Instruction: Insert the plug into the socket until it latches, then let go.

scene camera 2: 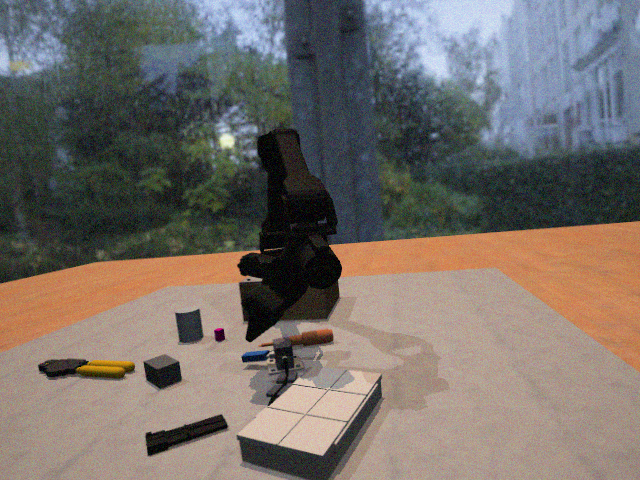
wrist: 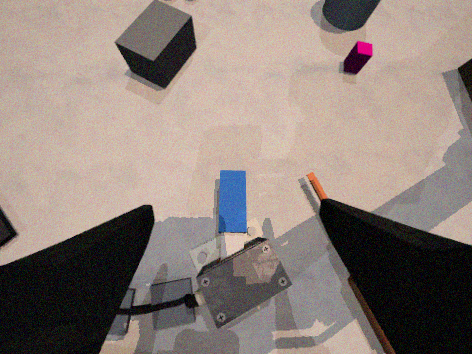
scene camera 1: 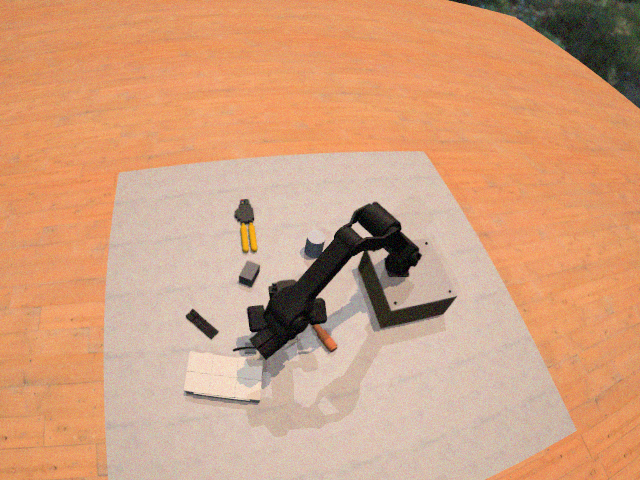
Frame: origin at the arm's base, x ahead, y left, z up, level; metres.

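Seen in the pictures: gripper, between the fingertips: (scene camera 2: pixel 258 330) (wrist: pixel 237 209); arm's base, origin of its link: (scene camera 1: pixel 396 267).
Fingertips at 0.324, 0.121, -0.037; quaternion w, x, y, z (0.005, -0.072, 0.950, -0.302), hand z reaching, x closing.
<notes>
Pixels of each thing's top centre, then the offset from my fingertips to it, as dx, dy, dz. "spot": a spot on its surface instead.
- blue plug, centre of its top: (wrist: pixel 232 213) (scene camera 2: pixel 260 351) +0.001, -0.001, -0.039
- orange screwdriver, centre of its top: (wrist: pixel 367 260) (scene camera 2: pixel 295 334) (scene camera 1: pixel 318 326) -0.099, +0.022, -0.041
- white tiled box, centre of its top: (scene camera 2: pixel 317 400) (scene camera 1: pixel 223 375) +0.152, +0.171, -0.033
- dark bar, centre of its top: (scene camera 2: pixel 186 425) (scene camera 1: pixel 201 322) +0.218, +0.012, -0.052
- grey cube, centre of its top: (wrist: pixel 154 28) (scene camera 2: pixel 160 361) (scene camera 1: pixel 249 270) +0.087, -0.153, -0.033
- pliers, a spot on its surface: (scene camera 2: pixel 103 368) (scene camera 1: pixel 243 239) spot: +0.109, -0.279, -0.049
- cylinder, centre of its top: (scene camera 2: pixel 187 309) (scene camera 1: pixel 316 236) -0.109, -0.255, +0.002
- magenta block, centre of its top: (wrist: pixel 365 48) (scene camera 2: pixel 218 329) -0.111, -0.174, -0.043
The blue plug (scene camera 2: pixel 254 355) (wrist: pixel 233 200) lies level, its pale end pointing at the socket, a grey box with screws in its top (scene camera 2: pixel 283 353) (wrist: pixel 245 282). In the wrist view a short pale stretch shows between the blue body and the socket's edge; how deep the plug sits cannot be made out. A black cable leaves the socket. My gripper (scene camera 2: pixel 251 336) (wrist: pixel 237 209) is open and empty, above the plug, with one finger off to each side of it and touching neither. In scene camera 1 the arm hides the plug and most of the socket.
An orange screwdriver (scene camera 1: pixel 324 338) (scene camera 2: pixel 316 337) lies close beside the socket. A white tiled box (scene camera 1: pixel 217 372) (scene camera 2: pixel 310 408), dark bar (scene camera 1: pixel 201 323) (scene camera 2: pixel 186 435), grey cube (scene camera 1: pixel 249 273) (scene camera 2: pixel 162 370), pliers (scene camera 1: pixel 248 235) (scene camera 2: pixel 103 368), cylinder (scene camera 1: pixel 313 246) (scene camera 2: pixel 189 325) and magenta block (scene camera 2: pixel 219 334) (wrist: pixel 357 57) stand around.
</notes>
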